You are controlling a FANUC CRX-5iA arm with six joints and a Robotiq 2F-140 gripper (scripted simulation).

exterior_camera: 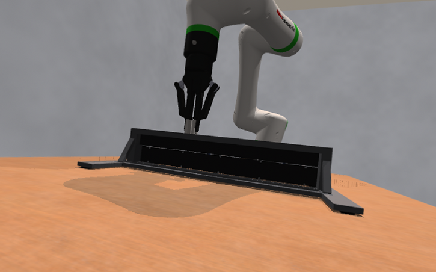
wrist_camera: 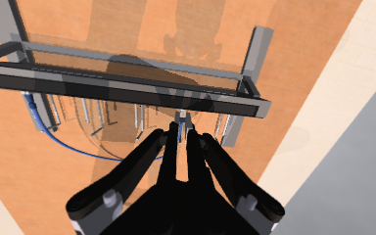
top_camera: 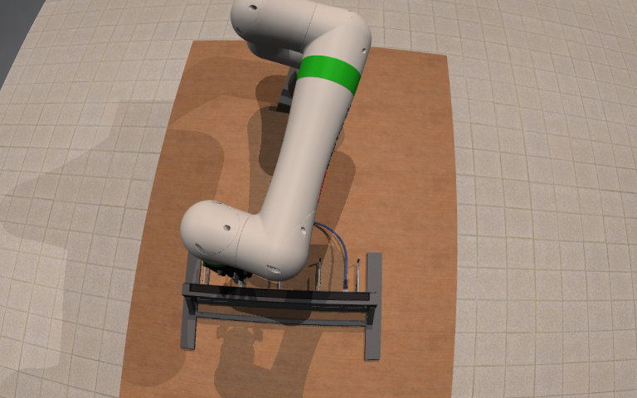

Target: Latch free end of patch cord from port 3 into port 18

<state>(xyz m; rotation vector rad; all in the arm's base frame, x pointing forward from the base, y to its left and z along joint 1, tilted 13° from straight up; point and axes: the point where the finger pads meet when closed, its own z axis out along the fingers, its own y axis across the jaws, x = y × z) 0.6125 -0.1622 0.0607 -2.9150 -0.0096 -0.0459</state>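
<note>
The grey cord plug is 10 mm ahead of my hand and 30 mm below it.
</note>
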